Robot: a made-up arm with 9 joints.
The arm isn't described. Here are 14 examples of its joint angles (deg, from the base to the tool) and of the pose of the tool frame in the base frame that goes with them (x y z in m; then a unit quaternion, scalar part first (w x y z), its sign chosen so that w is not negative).
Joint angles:
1: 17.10 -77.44 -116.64 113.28 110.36 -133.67 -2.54 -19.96 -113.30
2: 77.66 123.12 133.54 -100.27 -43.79 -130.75 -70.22 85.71 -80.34
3: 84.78 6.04 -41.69 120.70 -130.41 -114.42 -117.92 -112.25 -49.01
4: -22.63 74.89 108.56 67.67 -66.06 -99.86 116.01 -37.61 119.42
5: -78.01 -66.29 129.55 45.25 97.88 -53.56 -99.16 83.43 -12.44
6: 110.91 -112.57 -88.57 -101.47 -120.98 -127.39 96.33 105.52 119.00
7: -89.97 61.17 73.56 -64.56 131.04 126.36 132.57 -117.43 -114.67
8: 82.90 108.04 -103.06 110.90 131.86 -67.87 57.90 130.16 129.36
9: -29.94 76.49 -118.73 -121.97 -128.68 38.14 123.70 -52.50 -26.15
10: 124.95 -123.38 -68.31 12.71 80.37 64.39 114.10 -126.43 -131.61
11: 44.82 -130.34 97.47 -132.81 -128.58 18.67 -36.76 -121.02 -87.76
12: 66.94 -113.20 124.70 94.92 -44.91 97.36 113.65 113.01 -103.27
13: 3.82 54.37 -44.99 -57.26 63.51 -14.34 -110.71 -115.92 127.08
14: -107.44 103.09 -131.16 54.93 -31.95 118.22 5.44 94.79 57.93
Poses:
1: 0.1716 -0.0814 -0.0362 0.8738 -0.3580 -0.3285 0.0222
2: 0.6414 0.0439 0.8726 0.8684 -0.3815 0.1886 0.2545
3: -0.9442 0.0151 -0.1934 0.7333 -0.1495 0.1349 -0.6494
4: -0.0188 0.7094 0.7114 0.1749 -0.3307 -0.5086 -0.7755
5: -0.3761 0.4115 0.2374 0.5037 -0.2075 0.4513 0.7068
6: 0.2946 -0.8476 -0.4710 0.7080 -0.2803 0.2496 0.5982
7: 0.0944 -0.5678 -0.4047 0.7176 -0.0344 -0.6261 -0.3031
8: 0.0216 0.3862 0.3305 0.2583 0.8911 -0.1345 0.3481
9: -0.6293 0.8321 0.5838 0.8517 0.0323 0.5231 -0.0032
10: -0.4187 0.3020 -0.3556 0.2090 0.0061 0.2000 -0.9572
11: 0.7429 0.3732 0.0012 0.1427 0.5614 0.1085 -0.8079
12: 0.1861 -0.7078 0.3519 0.9858 0.1029 0.0901 -0.0970
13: 0.3834 -0.0392 0.7717 0.9717 -0.1576 0.1755 0.0137
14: 0.3232 -0.0773 0.0552 0.4204 0.2728 -0.8533 -0.1439
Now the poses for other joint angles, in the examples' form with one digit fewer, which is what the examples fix.
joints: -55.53 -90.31 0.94 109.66 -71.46 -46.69 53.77 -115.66 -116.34
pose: 0.391 -0.430 0.984 0.603 -0.595 -0.530 -0.050
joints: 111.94 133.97 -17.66 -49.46 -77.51 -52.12 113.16 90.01 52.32
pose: 0.365 -0.397 -0.243 0.891 -0.036 0.295 0.344
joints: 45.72 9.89 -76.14 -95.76 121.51 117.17 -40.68 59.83 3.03
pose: -0.020 -0.449 0.626 0.369 0.823 -0.430 -0.039
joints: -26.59 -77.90 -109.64 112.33 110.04 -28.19 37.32 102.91 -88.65
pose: 0.019 -0.225 0.112 0.304 0.421 0.848 0.110
